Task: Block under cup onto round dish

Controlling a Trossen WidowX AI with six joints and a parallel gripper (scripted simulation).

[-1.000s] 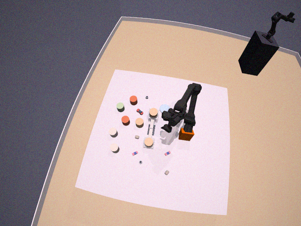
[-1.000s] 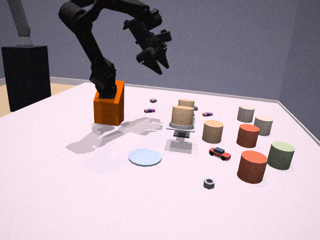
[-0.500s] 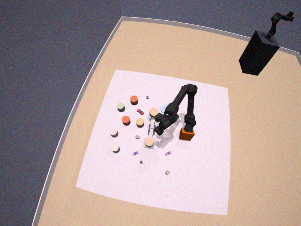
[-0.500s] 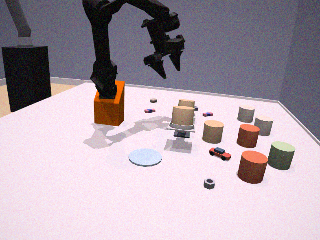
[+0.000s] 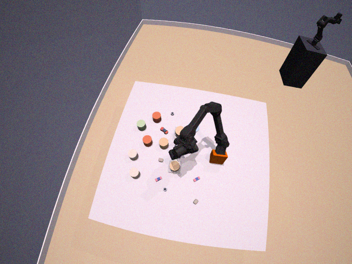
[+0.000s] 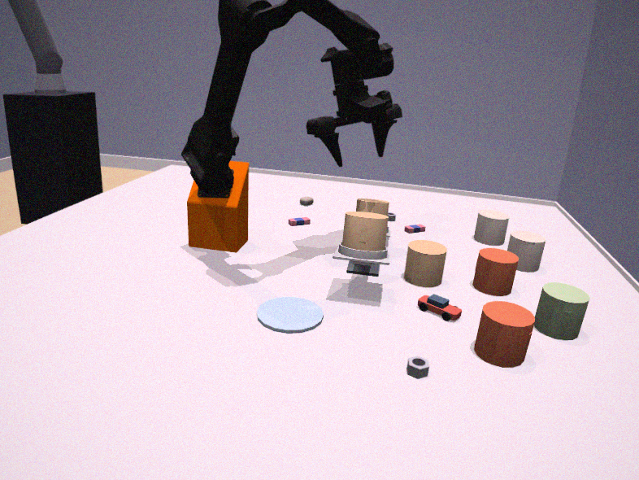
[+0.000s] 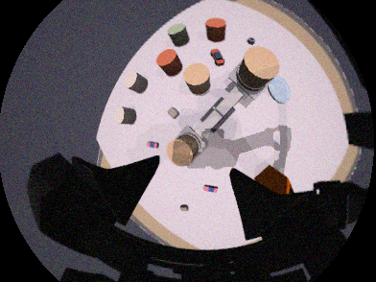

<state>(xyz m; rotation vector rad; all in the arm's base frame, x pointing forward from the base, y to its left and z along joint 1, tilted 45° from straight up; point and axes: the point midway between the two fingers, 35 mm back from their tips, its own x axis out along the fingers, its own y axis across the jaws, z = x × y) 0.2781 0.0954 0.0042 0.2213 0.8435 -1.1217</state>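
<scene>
My gripper tip is now 14 cm above the grey block, 4 cm to the right of it and 3 cm short of it. Also, from my gripper tip: pale blue round dish (32 cm to the right, 18 cm below, 8 cm behind); then toy car (26 cm to the right, 17 cm below, 15 cm ahead); then balance (14 cm below, 9 cm to the right, 3 cm ahead).
</scene>
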